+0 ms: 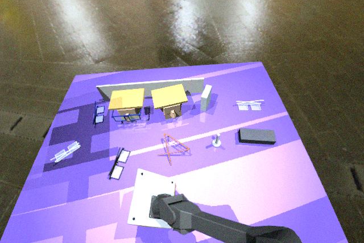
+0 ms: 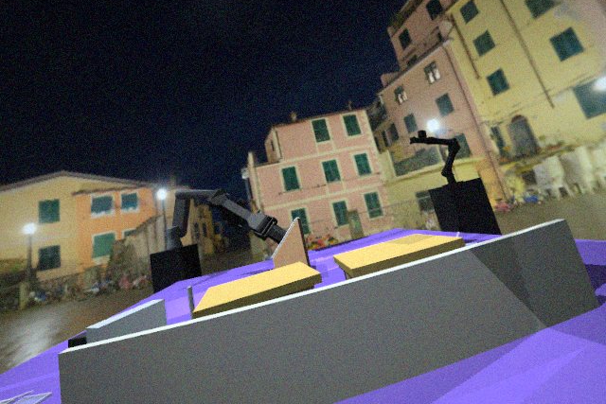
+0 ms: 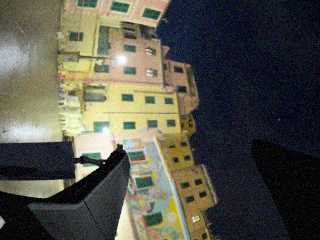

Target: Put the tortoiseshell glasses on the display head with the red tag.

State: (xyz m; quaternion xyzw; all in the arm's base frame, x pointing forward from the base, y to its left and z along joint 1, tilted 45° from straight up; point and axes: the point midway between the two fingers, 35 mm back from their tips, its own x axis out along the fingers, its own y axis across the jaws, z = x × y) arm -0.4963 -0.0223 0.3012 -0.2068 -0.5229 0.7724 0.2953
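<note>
Now: gripper tip 850 mm short of the dark box, 190 mm to the left of it and 320 mm above it. Also, from my gripper tip: display head (980 mm ahead, 440 mm to the left, 280 mm below); white disc (820 mm ahead, 310 mm below); white block (1050 mm ahead, 40 mm to the left, 280 mm below).
</note>
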